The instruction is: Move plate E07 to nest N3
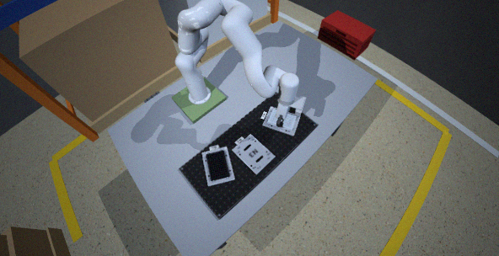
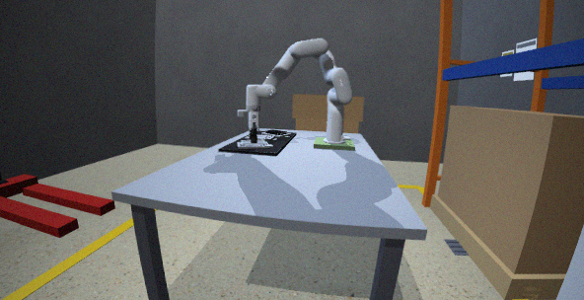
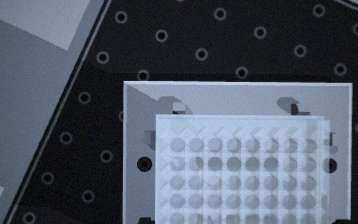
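The white well plate lies 2 cm below my hand. Round my hand: nest N2: 3 cm below; black well plate: 39 cm to the right, 2 cm below, 2 cm behind; nest N3: 22 cm to the right, 4 cm ahead, 3 cm below.
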